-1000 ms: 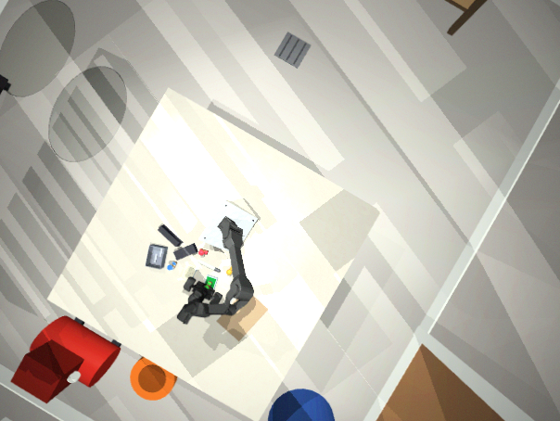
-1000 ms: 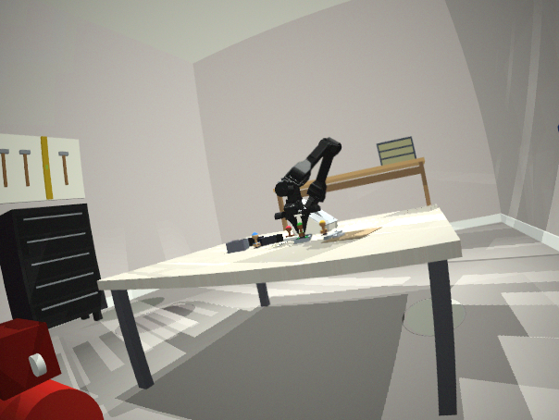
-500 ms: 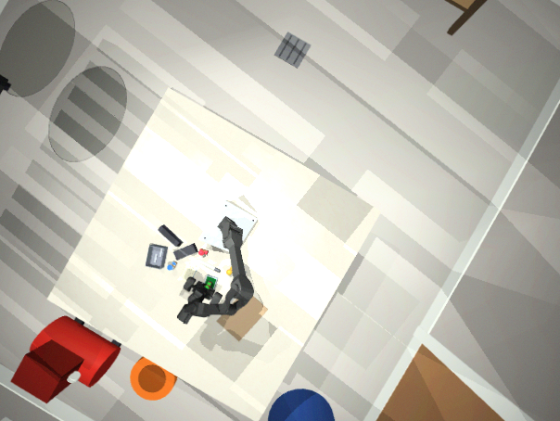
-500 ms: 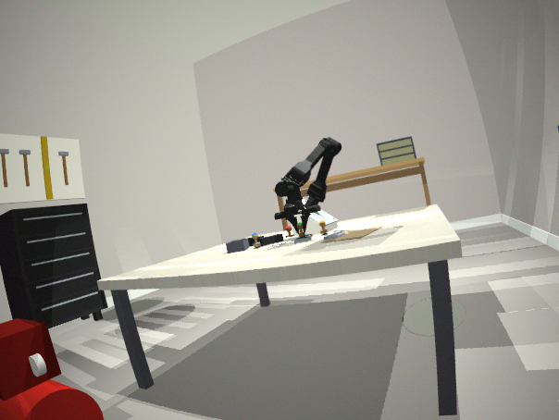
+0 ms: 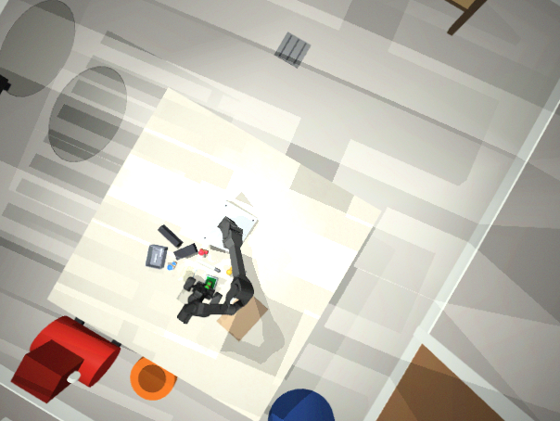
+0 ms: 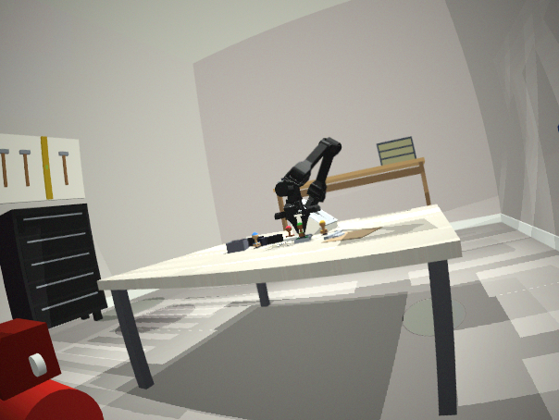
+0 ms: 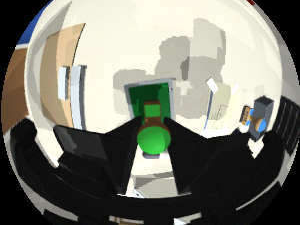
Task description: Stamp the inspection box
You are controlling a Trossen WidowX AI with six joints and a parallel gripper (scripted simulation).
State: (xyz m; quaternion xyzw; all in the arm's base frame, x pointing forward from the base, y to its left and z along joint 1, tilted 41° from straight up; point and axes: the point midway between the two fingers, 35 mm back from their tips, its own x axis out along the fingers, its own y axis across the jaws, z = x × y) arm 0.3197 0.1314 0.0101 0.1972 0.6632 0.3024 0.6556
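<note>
Right now my gripper tip is right at the green-knobbed stamp. Round my gripper tip: green ink pad 3 cm below; then red-knobbed stamp 13 cm to the right, 12 cm behind, 2 cm below; then yellow-knobbed stamp 13 cm behind, 4 cm to the left, 2 cm below.
</note>
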